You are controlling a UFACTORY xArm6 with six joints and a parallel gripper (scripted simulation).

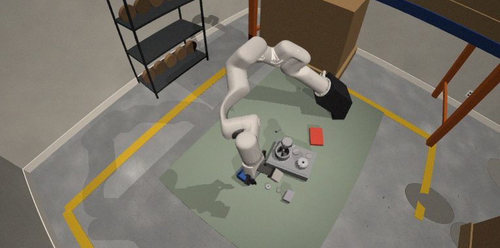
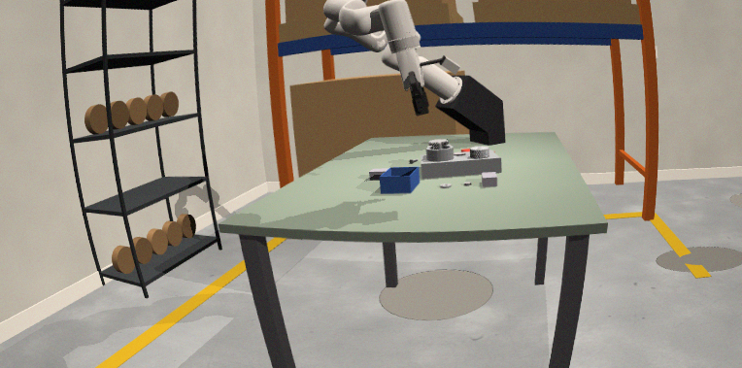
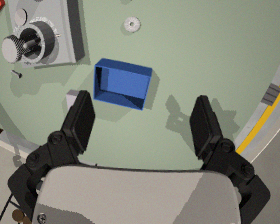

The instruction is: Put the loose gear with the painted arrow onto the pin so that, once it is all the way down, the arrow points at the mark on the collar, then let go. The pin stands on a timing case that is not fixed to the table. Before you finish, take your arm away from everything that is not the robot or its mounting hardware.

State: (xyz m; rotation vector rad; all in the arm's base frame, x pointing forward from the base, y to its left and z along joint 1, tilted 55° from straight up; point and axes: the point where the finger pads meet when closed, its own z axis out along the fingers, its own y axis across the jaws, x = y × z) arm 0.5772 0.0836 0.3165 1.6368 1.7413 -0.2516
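My hand is 20 cm past the grey toothed gear, 19 cm to the right of it and 16 cm above it. The rest, counted from my hand: red block 43 cm behind, 23 cm to the left, 21 cm below; then blue tray 7 cm behind, 7 cm to the right, 20 cm below; then disc 3 cm behind, 11 cm to the left, 21 cm below.
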